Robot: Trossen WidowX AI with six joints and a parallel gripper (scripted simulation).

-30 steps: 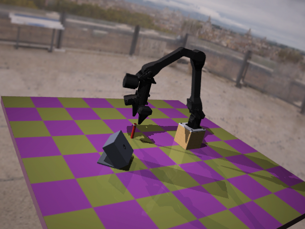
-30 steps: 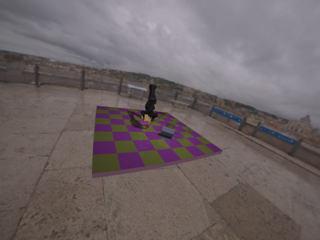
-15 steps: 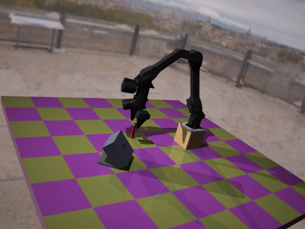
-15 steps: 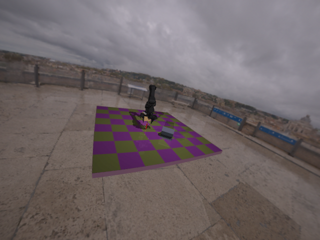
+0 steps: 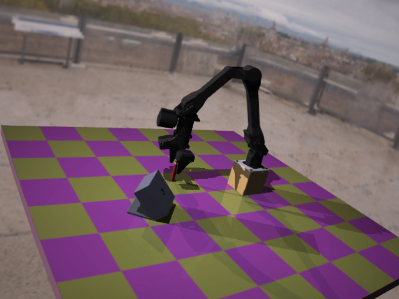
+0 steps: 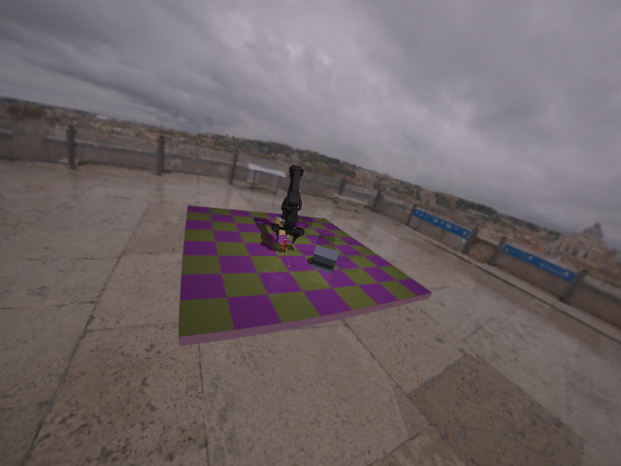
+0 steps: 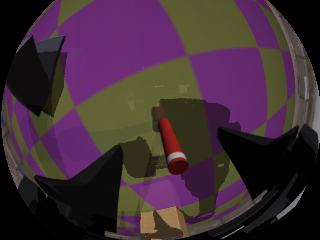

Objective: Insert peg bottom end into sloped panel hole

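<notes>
Now: the red peg 1 cm above my gripper tip. Also, from my gripper tip: sloped panel 19 cm ahead, 16 cm to the left.
</notes>
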